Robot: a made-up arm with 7 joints. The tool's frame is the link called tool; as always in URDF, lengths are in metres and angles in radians. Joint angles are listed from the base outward.
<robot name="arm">
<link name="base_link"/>
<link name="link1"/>
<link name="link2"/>
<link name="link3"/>
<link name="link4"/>
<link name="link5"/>
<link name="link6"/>
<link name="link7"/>
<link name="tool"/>
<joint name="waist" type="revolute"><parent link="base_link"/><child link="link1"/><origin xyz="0 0 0.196"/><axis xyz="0 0 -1"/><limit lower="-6.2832" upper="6.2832"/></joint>
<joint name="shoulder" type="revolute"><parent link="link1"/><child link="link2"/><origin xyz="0 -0.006 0.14"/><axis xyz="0 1 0"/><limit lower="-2.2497" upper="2.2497"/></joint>
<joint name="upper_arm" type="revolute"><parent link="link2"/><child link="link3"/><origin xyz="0 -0.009 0.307"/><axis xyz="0 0 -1"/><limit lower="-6.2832" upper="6.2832"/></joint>
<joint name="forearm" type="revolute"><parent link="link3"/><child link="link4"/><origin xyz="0 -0.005 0.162"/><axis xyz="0 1 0"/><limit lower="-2.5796" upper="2.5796"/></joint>
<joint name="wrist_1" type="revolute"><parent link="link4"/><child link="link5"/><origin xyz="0 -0.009 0.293"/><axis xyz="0 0 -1"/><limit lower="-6.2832" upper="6.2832"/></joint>
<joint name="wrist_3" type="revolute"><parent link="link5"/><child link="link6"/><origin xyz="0 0 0.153"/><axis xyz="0 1 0"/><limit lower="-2.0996" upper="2.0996"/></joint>
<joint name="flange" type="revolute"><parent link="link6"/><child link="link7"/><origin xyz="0 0 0.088"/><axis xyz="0 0 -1"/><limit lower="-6.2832" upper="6.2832"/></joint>
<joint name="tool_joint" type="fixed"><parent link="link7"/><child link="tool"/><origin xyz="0 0 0" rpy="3.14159 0 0"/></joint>
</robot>
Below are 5 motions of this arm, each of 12 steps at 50 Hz.
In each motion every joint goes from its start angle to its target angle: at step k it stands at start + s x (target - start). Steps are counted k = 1, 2, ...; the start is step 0. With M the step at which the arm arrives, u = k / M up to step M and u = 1 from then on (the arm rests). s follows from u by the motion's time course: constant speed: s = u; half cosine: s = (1 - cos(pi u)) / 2; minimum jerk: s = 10 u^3 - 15 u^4 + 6 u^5.
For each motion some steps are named. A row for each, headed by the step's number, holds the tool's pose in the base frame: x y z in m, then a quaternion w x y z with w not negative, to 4 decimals.
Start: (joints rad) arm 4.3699 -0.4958 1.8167 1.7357 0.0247 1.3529 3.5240
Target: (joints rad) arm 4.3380 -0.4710 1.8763 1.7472 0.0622 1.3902 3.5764
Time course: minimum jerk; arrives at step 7
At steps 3, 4, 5, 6, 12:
3: 0.5009 -0.0935 0.5439 0.9467 0.2187 0.0117 0.2363
4: 0.4997 -0.0946 0.5412 0.9466 0.2116 0.0196 0.2424
5: 0.4987 -0.0956 0.5389 0.9464 0.2058 0.0263 0.2475
6: 0.4981 -0.0962 0.5378 0.9463 0.2026 0.0299 0.2502
12: 0.4980 -0.0963 0.5375 0.9462 0.2020 0.0306 0.2508

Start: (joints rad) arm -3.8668 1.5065 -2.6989 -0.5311 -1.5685 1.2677 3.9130
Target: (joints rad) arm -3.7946 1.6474 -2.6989 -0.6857 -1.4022 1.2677 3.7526
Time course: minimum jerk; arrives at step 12
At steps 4, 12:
4: -0.7851 -0.4308 0.1707 0.5471 0.1561 0.7912 -0.2241
12: -0.7758 -0.3409 0.0412 0.5611 0.2006 0.7865 -0.1620

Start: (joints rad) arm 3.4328 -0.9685 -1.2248 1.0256 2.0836 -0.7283 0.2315
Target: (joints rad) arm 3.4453 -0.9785 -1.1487 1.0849 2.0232 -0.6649 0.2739
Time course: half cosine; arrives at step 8
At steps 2, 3, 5, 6, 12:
2: 0.3684 -0.5537 0.8382 0.6021 -0.5374 -0.3695 -0.4606
3: 0.3617 -0.5533 0.8409 0.5956 -0.5434 -0.3708 -0.4609
5: 0.3459 -0.5517 0.8474 0.5798 -0.5578 -0.3738 -0.4615
6: 0.3392 -0.5508 0.8502 0.5730 -0.5639 -0.3750 -0.4616
12: 0.3332 -0.5498 0.8527 0.5667 -0.5695 -0.3760 -0.4617

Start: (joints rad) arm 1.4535 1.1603 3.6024 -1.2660 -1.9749 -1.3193 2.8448
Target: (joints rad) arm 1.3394 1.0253 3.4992 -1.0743 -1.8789 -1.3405 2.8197
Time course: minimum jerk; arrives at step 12
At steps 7, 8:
7: 0.0694 -0.8066 0.2996 0.7598 -0.3376 -0.5425 0.1200
8: 0.0916 -0.8105 0.3229 0.7491 -0.3405 -0.5498 0.1433

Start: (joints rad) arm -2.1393 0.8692 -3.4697 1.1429 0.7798 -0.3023 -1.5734
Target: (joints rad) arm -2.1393 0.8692 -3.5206 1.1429 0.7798 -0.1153 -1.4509
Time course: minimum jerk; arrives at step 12
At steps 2, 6, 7, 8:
2: 0.0110 0.3035 1.1335 0.1263 0.9731 0.0120 -0.1925
6: 0.0191 0.3038 1.1322 0.0958 0.9756 -0.0170 -0.1970
7: 0.0217 0.3039 1.1316 0.0858 0.9759 -0.0267 -0.1990
8: 0.0241 0.3040 1.1310 0.0769 0.9759 -0.0354 -0.2010

